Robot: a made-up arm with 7 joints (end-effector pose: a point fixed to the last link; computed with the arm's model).
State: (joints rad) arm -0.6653 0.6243 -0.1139 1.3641 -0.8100 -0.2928 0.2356
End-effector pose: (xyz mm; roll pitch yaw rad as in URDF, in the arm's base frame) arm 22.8 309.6 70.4 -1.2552 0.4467 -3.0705
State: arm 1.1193 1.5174 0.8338 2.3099 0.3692 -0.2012 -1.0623
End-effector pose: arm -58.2 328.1 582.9 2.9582 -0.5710 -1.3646
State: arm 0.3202 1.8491 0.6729 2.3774 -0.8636 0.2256 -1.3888
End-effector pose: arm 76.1 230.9 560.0 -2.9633 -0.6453 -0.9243
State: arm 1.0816 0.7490 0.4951 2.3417 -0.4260 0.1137 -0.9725
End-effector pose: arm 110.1 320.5 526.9 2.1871 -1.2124 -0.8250
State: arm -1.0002 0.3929 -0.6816 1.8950 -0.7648 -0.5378 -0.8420
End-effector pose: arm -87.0 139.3 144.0 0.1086 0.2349 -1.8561
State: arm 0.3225 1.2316 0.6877 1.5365 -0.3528 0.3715 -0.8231
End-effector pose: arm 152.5 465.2 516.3 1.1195 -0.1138 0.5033
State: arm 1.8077 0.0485 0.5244 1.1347 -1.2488 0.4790 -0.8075
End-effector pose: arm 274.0 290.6 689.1 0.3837 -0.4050 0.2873
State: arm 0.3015 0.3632 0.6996 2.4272 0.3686 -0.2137 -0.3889
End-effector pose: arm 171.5 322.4 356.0 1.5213 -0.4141 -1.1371
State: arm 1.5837 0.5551 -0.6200 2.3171 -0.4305 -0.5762 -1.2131
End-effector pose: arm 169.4 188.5 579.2 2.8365 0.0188 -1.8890
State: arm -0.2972 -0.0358 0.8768 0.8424 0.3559 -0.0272 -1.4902
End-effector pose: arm -40.6 263.5 -12.7 -0.1128 0.8875 1.0082
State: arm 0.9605 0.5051 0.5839 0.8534 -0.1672 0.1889 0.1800
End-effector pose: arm 350.0 433.4 358.1 0.1264 -0.0410 -0.9733
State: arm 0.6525 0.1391 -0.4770 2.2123 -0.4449 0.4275 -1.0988
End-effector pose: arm 269.2 131.4 401.4 1.0016 -0.4396 -0.8319
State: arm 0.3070 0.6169 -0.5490 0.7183 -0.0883 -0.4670 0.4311
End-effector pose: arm 252.7 334.7 103.7 -0.7341 0.4814 -2.5578
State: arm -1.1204 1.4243 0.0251 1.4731 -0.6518 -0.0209 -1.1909
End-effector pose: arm 91.0 414.3 202.4 -3.1003 1.2921 1.1810
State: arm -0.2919 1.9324 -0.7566 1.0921 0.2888 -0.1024 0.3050
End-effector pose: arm 161.3 529.9 376.4 -2.1017 0.4245 -2.9989
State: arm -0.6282 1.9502 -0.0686 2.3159 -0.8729 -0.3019 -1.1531
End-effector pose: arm 161.2 260.4 356.2 2.2069 1.2470 -0.9830
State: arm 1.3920 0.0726 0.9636 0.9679 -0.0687 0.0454 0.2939
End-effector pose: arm 404.1 328.2 459.7 0.7973 -0.6859 -1.5081
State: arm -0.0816 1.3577 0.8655 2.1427 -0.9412 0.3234 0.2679
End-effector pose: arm 152.9 334.8 500.9 2.0679 0.4918 0.8724
